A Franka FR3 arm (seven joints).
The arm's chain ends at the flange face. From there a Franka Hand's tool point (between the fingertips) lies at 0.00 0.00 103.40 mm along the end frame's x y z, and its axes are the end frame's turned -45 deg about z.
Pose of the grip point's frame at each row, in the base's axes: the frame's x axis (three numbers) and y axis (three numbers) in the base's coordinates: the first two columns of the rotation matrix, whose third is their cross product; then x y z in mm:
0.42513, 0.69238, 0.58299, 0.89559, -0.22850, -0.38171, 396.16, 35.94, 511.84
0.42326, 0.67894, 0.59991, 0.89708, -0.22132, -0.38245, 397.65, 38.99, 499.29
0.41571, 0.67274, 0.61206, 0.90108, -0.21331, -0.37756, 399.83, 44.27, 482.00
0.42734, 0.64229, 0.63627, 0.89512, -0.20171, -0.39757, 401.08, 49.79, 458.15
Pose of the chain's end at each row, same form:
0.93389, 0.32801, 0.14233, 0.33267, -0.65116, -0.68215, 409.71, -34.83, 586.00
0.93362, 0.32359, 0.15377, 0.33504, -0.63658, -0.69463, 410.77, -33.39, 571.95
0.93111, 0.32487, 0.16582, 0.34321, -0.62653, -0.69977, 412.59, -28.99, 553.85
0.93512, 0.31154, 0.16879, 0.33077, -0.59680, -0.73104, 414.21, -26.67, 526.51

